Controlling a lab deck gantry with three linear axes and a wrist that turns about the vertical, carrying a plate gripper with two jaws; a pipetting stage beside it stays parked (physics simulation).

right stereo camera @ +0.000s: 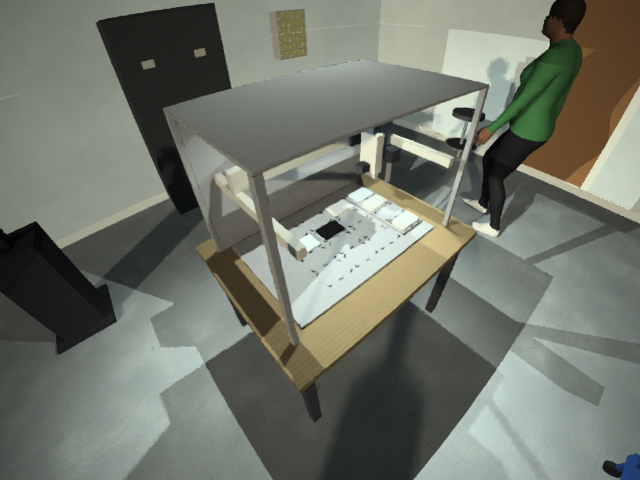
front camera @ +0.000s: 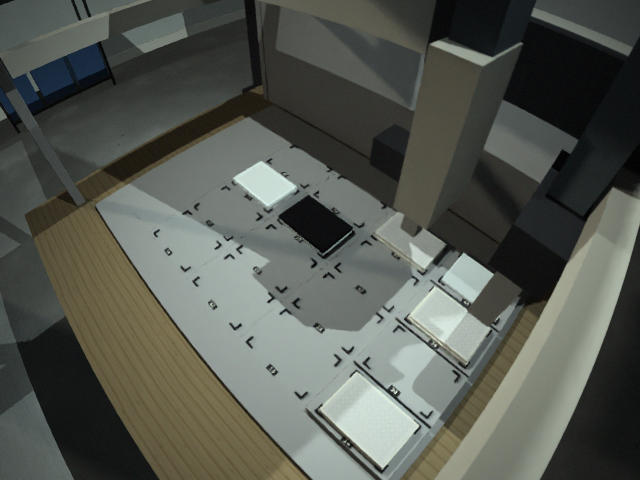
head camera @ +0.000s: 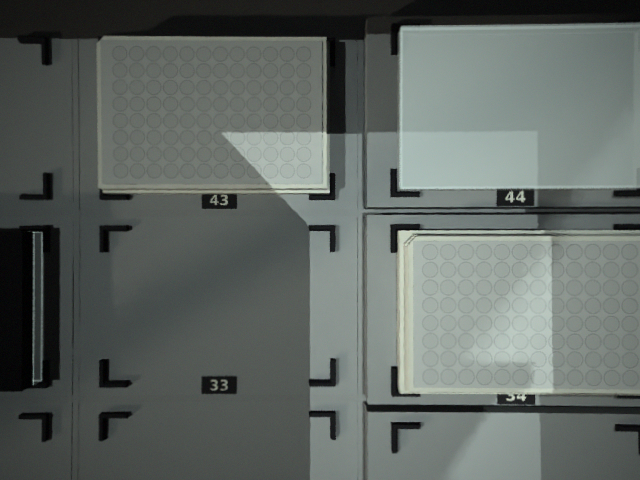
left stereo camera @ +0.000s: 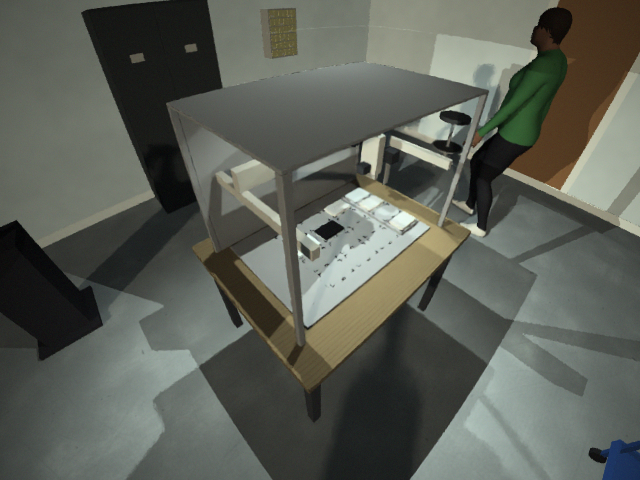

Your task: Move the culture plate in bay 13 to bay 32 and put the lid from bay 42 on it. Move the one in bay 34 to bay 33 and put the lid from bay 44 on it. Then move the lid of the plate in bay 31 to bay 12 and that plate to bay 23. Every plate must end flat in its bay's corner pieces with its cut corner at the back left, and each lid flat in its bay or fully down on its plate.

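Frame: origin at the robot's base, x down, y left, z ahead, level; millimetres.
Seen in the pictures: gripper, between the fingertips: (right stereo camera: 380, 179) (front camera: 492, 296) (left stereo camera: 378, 180); robot's base, origin of its link: (right stereo camera: 329, 286) (front camera: 155, 233) (left stereo camera: 332, 286).
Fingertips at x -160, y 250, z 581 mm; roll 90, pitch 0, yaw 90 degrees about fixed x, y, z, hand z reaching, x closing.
Observation:
Pixels of each thing's top centre, then the offset from my fingertips to it.
- pale translucent lid, centre of its top: (head camera: 522, 106) (front camera: 479, 284) (right stereo camera: 360, 194) (left stereo camera: 357, 194) dx +138, dy +114, dz -25 mm
- black lid, centre of its top: (front camera: 315, 221) (right stereo camera: 330, 229) (left stereo camera: 329, 229) dx +144, dy +7, dz -353 mm
- pale lid, centre of its top: (front camera: 263, 181) (right stereo camera: 304, 244) dx +144, dy +7, dz -517 mm
My gripper (front camera: 501, 302) is open and empty, high over the area of bays 34 and 44; its front jaw shows, the rear one is hidden. A culture plate (front camera: 444, 325) (head camera: 485, 310) lies in bay 34, its cut corner at the back left. A pale translucent lid (front camera: 465, 276) (head camera: 516, 103) lies in bay 44. A black lid (front camera: 316, 222) (left stereo camera: 329, 229) (right stereo camera: 330, 230) covers the plate in bay 32, fully down as far as I can see. The plate in bay 31 wears a pale lid (front camera: 264, 183). No plate or lid stands in bays 13, 33, 42, 12 or 23.
A culture plate (front camera: 408, 242) (head camera: 211, 113) lies in bay 43, and another plate (front camera: 369, 418) in bay 14. Bays 34 and 44 have raised edges. The beige column (front camera: 449, 139) of the pipetting stage stands left of the gripper, its lower end over bay 43 in the front view.

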